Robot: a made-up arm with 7 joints.
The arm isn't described. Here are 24 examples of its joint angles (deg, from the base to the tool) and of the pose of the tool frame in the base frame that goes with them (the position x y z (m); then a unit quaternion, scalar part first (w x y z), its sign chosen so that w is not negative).
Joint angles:
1: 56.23 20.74 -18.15 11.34 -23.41 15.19 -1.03
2: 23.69 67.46 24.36 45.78 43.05 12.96 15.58
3: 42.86 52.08 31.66 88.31 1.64 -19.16 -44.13
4: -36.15 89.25 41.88 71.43 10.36 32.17 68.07
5: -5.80 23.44 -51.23 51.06 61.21 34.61 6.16
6: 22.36 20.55 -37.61 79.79 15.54 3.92 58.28
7: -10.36 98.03 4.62 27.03 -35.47 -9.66 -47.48
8: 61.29 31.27 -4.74 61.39 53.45 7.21 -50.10
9: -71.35 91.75 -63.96 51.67 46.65 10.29 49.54
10: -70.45 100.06 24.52 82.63 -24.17 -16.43 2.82
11: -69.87 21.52 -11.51 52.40 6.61 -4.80 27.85
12: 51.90 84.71 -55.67 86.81 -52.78 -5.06 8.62
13: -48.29 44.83 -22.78 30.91 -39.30 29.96 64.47
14: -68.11 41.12 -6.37 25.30 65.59 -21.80 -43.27
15: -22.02 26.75 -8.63 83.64 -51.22 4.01 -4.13
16: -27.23 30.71 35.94 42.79 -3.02 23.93 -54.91
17: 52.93 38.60 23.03 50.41 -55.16 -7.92 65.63
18: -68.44 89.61 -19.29 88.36 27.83 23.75 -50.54
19: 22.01 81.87 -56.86 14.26 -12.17 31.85 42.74
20: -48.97 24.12 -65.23 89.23 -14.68 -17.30 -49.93
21: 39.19 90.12 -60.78 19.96 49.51 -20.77 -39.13
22: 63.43 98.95 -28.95 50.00 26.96 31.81 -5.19
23: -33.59 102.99 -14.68 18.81 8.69 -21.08 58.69
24: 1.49 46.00 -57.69 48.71 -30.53 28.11 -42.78
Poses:
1: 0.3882 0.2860 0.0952 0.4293 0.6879 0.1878 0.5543
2: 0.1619 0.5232 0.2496 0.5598 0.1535 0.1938 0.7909
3: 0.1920 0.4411 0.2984 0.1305 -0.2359 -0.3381 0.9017
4: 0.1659 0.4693 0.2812 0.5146 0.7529 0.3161 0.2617
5: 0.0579 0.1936 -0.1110 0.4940 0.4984 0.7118 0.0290
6: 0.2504 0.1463 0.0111 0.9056 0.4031 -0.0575 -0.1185
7: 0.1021 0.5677 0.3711 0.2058 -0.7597 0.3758 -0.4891
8: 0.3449 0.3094 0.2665 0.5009 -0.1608 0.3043 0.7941
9: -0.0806 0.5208 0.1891 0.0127 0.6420 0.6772 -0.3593
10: 0.1952 0.4468 0.1781 0.3903 0.8451 -0.3651 -0.0136
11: -0.3271 0.2505 0.0072 0.4754 0.5713 0.6658 -0.0656
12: 0.1722 0.4419 0.2990 0.0792 0.8424 -0.4754 0.2407
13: -0.1948 0.4172 -0.0040 0.0232 -0.6827 -0.5820 0.4412
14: -0.2945 0.4120 0.0533 0.1902 -0.6453 -0.3862 -0.6311
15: 0.0404 0.2746 -0.0558 0.4833 0.7849 -0.1427 0.3605
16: -0.0507 0.3915 -0.0377 0.2253 -0.6317 -0.3514 -0.6533
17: 0.3088 0.4465 0.2118 0.5541 0.7215 0.0214 0.4146
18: 0.0240 0.4235 0.1420 0.1953 0.9394 0.0099 0.2817
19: 0.0667 0.5711 0.2113 0.1071 -0.8014 -0.5577 -0.1878
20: -0.2130 0.1427 -0.0133 0.7935 0.4617 0.2455 0.3114
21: 0.0543 0.5903 0.2747 0.0485 -0.4554 0.0212 -0.8887
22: 0.0314 0.5148 0.4109 0.1159 0.3852 0.2073 0.8918
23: 0.1142 0.5989 0.3205 0.1927 0.9120 0.3620 0.0077
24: 0.0825 0.3477 -0.0438 0.1715 0.8821 -0.2945 0.3253
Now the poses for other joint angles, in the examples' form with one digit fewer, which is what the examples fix.
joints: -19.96 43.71 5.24 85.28 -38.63 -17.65 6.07
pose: 0.094 0.384 0.019 0.518 0.744 -0.243 0.345
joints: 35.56 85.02 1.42 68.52 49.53 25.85 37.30
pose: 0.140 0.468 0.372 0.714 0.387 0.073 0.579
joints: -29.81 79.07 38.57 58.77 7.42 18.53 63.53
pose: 0.124 0.518 0.229 0.526 0.712 0.332 0.325
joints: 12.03 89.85 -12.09 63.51 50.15 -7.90 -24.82
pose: 0.155 0.499 0.297 0.354 0.378 -0.024 0.855
